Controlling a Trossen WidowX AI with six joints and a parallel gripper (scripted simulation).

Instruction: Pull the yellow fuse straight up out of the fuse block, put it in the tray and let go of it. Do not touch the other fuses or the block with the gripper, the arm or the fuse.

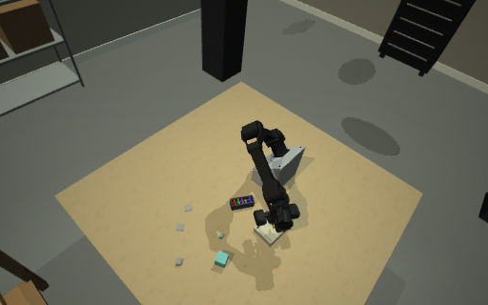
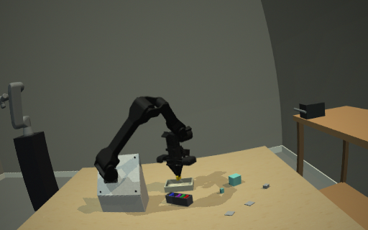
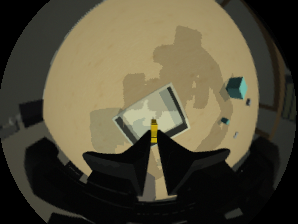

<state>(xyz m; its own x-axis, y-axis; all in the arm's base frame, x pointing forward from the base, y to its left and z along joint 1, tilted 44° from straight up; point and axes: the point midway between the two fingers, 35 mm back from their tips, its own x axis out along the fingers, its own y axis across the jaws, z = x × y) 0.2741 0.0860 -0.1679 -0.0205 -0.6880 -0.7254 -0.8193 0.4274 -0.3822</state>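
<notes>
My gripper tip is 1 cm above the yellow fuse. From my gripper tip the other things lie so: teal cube 25 cm ahead, 7 cm to the right, 4 cm below; then cream tray 6 cm below.
</notes>
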